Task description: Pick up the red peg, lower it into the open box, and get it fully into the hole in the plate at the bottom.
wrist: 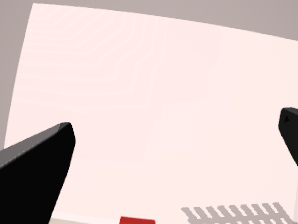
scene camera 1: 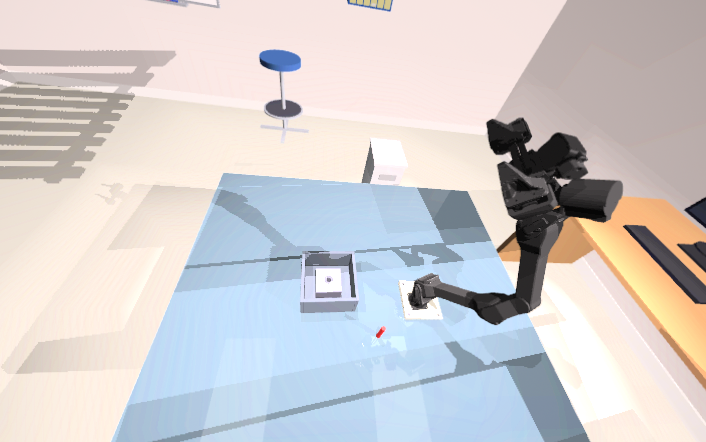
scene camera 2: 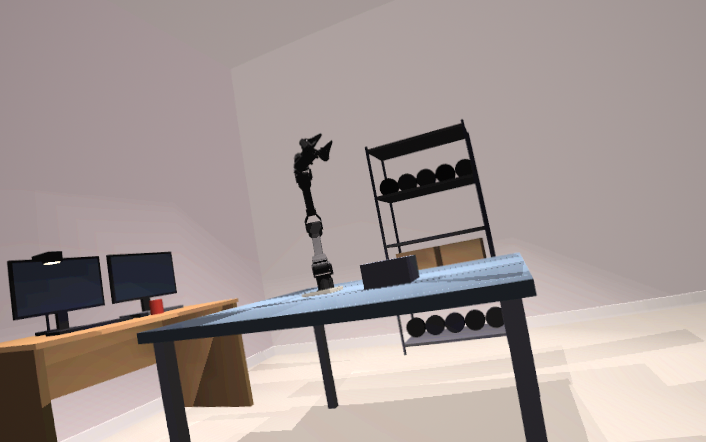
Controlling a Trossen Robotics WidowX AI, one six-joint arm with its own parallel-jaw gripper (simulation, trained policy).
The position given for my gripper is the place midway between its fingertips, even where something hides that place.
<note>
I see my gripper [scene camera 1: 494, 140], a grey box [scene camera 1: 311, 260] and a plate [scene camera 1: 328, 281].
The grey box shows as well in scene camera 2 [scene camera 2: 402, 270]. My gripper also shows in the wrist view [wrist: 176, 125]. The wrist view misses the grey box: it is out of frame. The wrist view does not show the plate: it is out of frame.
</note>
